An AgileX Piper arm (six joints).
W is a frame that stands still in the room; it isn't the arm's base.
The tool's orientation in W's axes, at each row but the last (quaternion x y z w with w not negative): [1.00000 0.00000 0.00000 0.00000]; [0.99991 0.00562 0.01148 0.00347]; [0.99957 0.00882 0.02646 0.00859]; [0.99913 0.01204 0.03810 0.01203]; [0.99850 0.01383 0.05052 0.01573]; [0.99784 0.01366 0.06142 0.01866]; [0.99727 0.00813 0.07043 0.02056]
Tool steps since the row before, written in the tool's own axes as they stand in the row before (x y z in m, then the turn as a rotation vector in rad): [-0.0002 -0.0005 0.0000 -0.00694 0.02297 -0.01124]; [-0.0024 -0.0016 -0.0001 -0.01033 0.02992 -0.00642]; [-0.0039 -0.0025 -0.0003 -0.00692 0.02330 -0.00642]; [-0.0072 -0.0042 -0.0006 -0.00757 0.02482 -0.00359]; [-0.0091 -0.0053 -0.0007 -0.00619 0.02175 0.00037]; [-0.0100 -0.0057 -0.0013 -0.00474 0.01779 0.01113]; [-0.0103 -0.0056 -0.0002 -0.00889 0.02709 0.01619]
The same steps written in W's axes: [-0.0002 0.0005 0.0000 -0.00694 -0.02297 0.01124]; [-0.0024 0.0016 0.0000 -0.01014 -0.02999 0.00639]; [-0.0040 0.0024 0.0000 -0.00685 -0.02331 0.00646]; [-0.0073 0.0040 -0.0001 -0.00725 -0.02491 0.00362]; [-0.0093 0.0051 -0.0004 -0.00555 -0.02192 -0.00028]; [-0.0102 0.0054 -0.0002 -0.00289 -0.01831 -0.01092]; [-0.0103 0.0054 -0.0015 -0.00616 -0.02788 -0.01612]
